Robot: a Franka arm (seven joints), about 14 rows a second.
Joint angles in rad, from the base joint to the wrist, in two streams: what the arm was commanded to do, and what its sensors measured. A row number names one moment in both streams.
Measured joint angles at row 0:
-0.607, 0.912, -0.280, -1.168, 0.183, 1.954, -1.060
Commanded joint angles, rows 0 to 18:
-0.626, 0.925, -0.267, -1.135, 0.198, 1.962, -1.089
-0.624, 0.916, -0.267, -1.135, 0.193, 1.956, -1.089
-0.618, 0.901, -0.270, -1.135, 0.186, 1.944, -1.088
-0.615, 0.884, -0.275, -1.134, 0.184, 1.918, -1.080
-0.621, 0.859, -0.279, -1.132, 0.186, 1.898, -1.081
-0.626, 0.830, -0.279, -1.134, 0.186, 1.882, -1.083
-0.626, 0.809, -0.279, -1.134, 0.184, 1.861, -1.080
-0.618, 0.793, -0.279, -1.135, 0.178, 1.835, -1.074
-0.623, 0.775, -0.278, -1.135, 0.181, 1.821, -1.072
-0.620, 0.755, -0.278, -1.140, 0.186, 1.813, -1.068
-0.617, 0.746, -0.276, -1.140, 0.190, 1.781, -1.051
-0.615, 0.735, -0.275, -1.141, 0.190, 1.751, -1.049
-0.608, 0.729, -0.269, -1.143, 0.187, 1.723, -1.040
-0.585, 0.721, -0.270, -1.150, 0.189, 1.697, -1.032
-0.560, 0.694, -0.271, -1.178, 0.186, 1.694, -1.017
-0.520, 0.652, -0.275, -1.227, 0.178, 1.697, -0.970
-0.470, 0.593, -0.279, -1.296, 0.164, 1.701, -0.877
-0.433, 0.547, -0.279, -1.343, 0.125, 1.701, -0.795
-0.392, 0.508, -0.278, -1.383, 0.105, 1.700, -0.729
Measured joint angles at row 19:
-0.468, 0.649, -0.272, -1.227, 0.149, 1.701, -0.844
